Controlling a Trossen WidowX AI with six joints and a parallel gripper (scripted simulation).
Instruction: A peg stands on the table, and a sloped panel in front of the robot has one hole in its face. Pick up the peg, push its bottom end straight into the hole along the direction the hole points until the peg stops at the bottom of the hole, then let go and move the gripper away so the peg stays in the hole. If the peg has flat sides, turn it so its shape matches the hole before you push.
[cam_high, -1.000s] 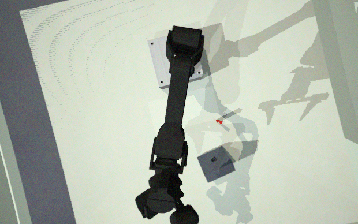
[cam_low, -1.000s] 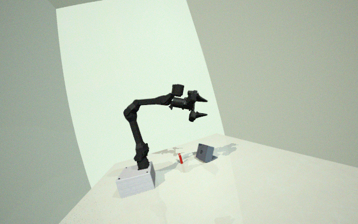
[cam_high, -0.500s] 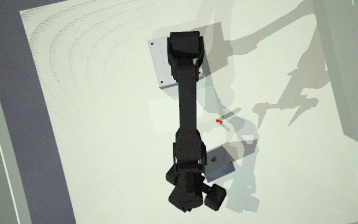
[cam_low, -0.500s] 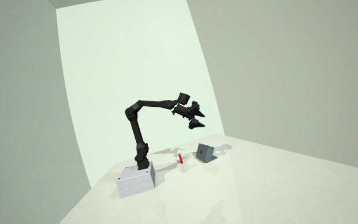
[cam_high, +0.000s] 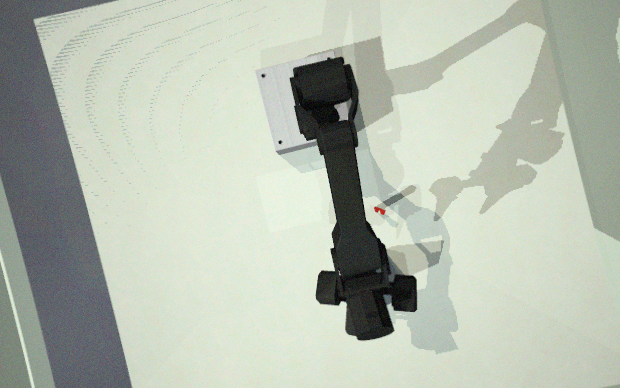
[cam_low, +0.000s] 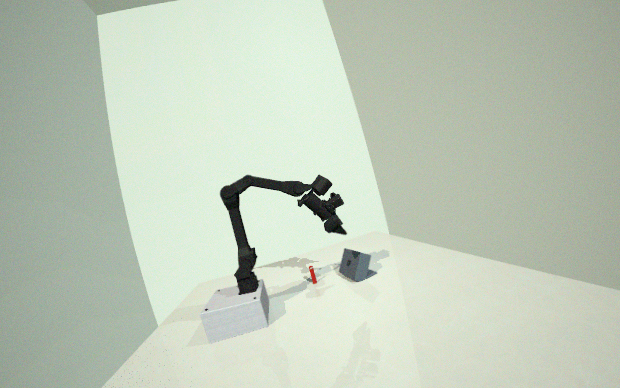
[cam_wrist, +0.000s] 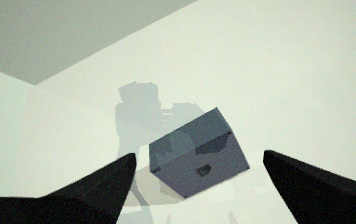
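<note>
Now: the peg 170 mm behind my gripper tip, 80 mm to the left of it and 160 mm below it. From my gripper tip the other things lie so: panel 10 mm ahead, 30 mm to the left, 170 mm below.
</note>
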